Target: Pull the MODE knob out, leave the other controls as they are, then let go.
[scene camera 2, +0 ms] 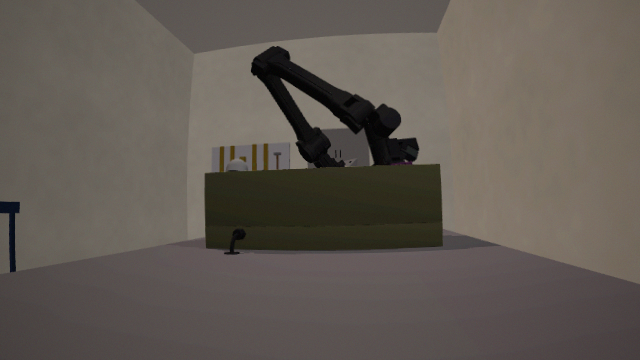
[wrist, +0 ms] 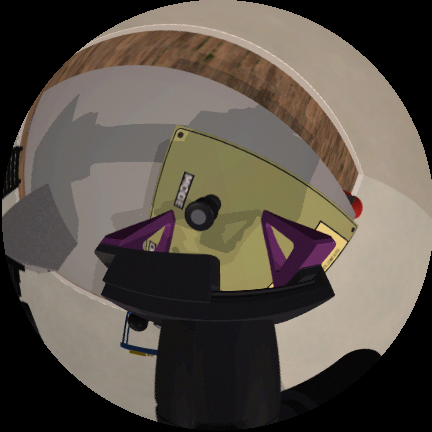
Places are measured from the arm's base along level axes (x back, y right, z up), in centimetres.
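Pixels of known places: gripper, between the fingertips: [wrist: 217, 214].
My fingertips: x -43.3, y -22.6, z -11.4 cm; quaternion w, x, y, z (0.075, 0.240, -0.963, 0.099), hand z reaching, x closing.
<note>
For each thing: its top centre in the pictures, then the offset to it from my fingertips. "*": a spot on its surface instead. Level surfaces: height alone.
- MODE knob, centre of its top: [wrist: 197, 218] dy -0.3, dx +2.5, dz +3.1 cm
- olive panel, height of its surface: dz -1.1 cm
- MODE label, centre of its top: [wrist: 182, 191] dy -0.2, dx +4.1, dz -2.5 cm
- white dome, a spot on its surface: [scene camera 2: 237, 165] * dy +34.5, dx -18.0, dz +7.9 cm
The MODE knob [wrist: 200, 214] is black with a grey round cap and stands up on a stem from the olive panel [wrist: 235, 167]. The MODE label [wrist: 184, 190] is just beside it. My gripper [wrist: 217, 214] is open, with purple fingers and nothing held. In the wrist view the knob shows between the fingertips, nearer the left one. How far the tips are above the panel is hard to tell. In the scene view a strip of the purple fingers [scene camera 2: 402, 163] shows behind the bench's top edge. The panel's lower part is hidden behind the gripper body.
A yellow label [wrist: 332, 240] is beside the right finger; another label [wrist: 152, 246] is partly hidden behind the left finger. A red round object [wrist: 356, 207] is at the right, a grey block [wrist: 40, 230] at the left. A white dome [scene camera 2: 237, 165] stands on the olive bench [scene camera 2: 320, 200].
</note>
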